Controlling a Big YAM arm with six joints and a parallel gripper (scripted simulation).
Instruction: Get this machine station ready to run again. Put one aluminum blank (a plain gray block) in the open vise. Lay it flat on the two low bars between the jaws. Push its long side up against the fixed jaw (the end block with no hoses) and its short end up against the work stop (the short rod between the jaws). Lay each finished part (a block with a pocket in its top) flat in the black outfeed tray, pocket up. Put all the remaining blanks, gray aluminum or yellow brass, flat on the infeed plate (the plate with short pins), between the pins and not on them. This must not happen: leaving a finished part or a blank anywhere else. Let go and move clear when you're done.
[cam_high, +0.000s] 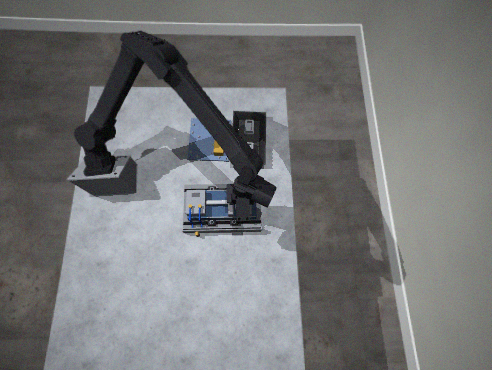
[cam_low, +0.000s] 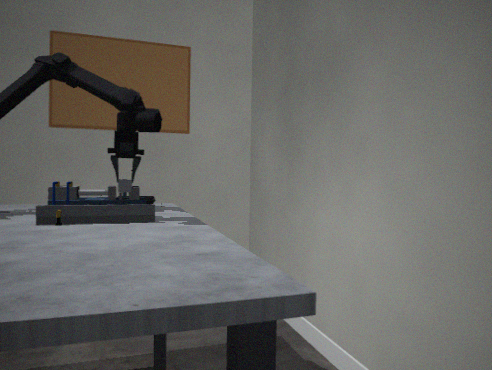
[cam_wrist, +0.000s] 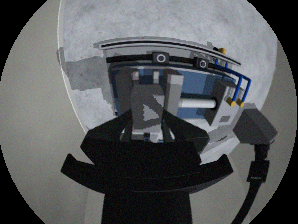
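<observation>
Right now the gray block is 20 mm below my hand. The rest, counted from my hand: yellow brass blank: 40 mm behind, 260 mm to the left, 90 mm below; then vise: 70 mm behind, 10 mm to the left, 80 mm below; then blue infeed plate: 80 mm behind, 310 mm to the left, 110 mm below.
</observation>
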